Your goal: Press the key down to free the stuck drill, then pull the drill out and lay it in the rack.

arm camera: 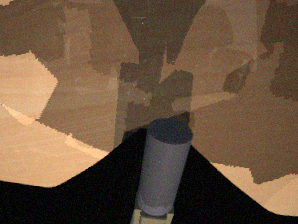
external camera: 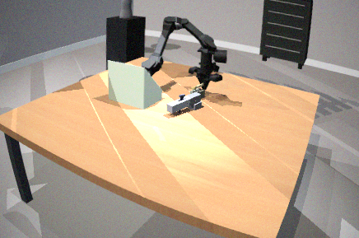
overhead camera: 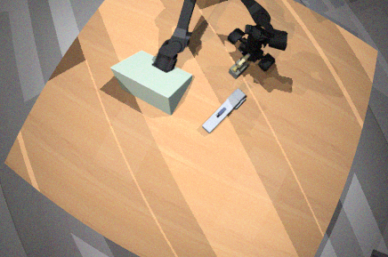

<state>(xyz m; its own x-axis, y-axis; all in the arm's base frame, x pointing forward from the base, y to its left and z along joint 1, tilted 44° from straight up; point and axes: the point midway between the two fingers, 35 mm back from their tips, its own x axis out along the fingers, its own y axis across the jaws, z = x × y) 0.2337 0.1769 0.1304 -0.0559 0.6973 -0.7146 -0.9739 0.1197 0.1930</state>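
The grey rack is 10 mm behind my gripper tip, 50 mm to the right of it and 10 mm below it. From my gripper tip the other things lie so: drill (10 mm behind, 40 mm to the right, 30 mm above); dark blue key (20 mm ahead, 250 mm to the right, 20 mm above).
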